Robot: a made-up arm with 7 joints. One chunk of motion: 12 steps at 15 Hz.
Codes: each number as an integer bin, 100 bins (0 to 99) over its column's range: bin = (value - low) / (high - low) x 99, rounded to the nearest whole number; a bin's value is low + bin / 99 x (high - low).
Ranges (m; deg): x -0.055..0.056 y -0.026..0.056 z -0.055..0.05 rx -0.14..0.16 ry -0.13..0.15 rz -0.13..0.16
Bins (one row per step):
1: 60 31 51 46 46 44
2: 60 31 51 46 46 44
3: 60 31 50 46 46 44
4: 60 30 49 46 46 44
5: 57 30 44 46 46 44
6: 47 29 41 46 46 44
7: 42 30 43 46 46 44
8: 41 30 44 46 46 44
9: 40 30 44 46 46 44
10: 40 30 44 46 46 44
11: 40 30 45 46 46 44
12: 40 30 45 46 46 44
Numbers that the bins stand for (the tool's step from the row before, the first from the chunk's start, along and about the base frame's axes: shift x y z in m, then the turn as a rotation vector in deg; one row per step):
1: 0.01227 -0.00032 -0.00091 -0.001 0.000 -0.001
2: 0.01227 -0.00032 -0.00091 -0.001 0.000 -0.001
3: 0.01227 -0.00032 -0.00197 -0.001 0.000 -0.001
4: 0.01227 -0.00115 -0.00303 -0.001 0.000 -0.001
5: 0.00891 -0.00115 -0.00833 -0.001 0.000 -0.001
6: -0.00230 -0.00198 -0.01152 -0.001 0.000 -0.001
7: -0.00791 -0.00115 -0.00939 -0.001 0.000 -0.001
8: -0.00903 -0.00115 -0.00833 -0.001 0.000 -0.001
9: -0.01015 -0.00115 -0.00833 -0.001 0.000 -0.001
10: -0.01015 -0.00115 -0.00833 -0.001 0.000 -0.001
11: -0.01015 -0.00115 -0.00727 -0.001 0.000 -0.001
12: -0.01015 -0.00115 -0.00727 -0.001 0.000 -0.001

